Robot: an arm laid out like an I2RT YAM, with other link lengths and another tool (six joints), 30 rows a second.
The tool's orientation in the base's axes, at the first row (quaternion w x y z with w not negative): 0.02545, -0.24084, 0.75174, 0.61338
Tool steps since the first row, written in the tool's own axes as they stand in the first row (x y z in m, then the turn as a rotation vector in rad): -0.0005, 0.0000, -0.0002, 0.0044, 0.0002, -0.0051; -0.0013, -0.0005, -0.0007, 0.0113, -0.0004, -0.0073; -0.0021, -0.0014, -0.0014, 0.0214, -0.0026, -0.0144; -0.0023, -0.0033, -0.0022, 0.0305, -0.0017, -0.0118; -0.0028, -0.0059, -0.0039, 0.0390, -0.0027, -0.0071; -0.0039, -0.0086, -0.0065, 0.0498, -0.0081, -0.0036; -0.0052, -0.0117, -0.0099, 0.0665, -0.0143, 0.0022; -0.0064, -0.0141, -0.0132, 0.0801, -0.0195, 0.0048; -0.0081, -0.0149, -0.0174, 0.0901, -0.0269, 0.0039; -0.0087, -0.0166, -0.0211, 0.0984, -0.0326, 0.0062; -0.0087, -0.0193, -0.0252, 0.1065, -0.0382, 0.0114; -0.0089, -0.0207, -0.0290, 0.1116, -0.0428, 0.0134; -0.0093, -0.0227, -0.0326, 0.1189, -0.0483, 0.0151
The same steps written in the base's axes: 0.0005, 0.0000, 0.0002, -0.0027, -0.0062, 0.0000; 0.0015, -0.0003, 0.0002, -0.0079, -0.0106, -0.0023; 0.0028, -0.0008, -0.0002, -0.0142, -0.0209, -0.0060; 0.0039, -0.0017, -0.0017, -0.0232, -0.0213, -0.0088; 0.0058, -0.0035, -0.0035, -0.0315, -0.0199, -0.0137; 0.0085, -0.0059, -0.0049, -0.0398, -0.0209, -0.0231; 0.0117, -0.0091, -0.0065, -0.0536, -0.0218, -0.0357; 0.0146, -0.0121, -0.0074, -0.0643, -0.0246, -0.0457; 0.0175, -0.0155, -0.0066, -0.0700, -0.0297, -0.0555; 0.0196, -0.0190, -0.0070, -0.0756, -0.0311, -0.0640; 0.0218, -0.0232, -0.0085, -0.0819, -0.0296, -0.0731; 0.0235, -0.0269, -0.0087, -0.0851, -0.0300, -0.0795; 0.0255, -0.0304, -0.0095, -0.0898, -0.0316, -0.0873
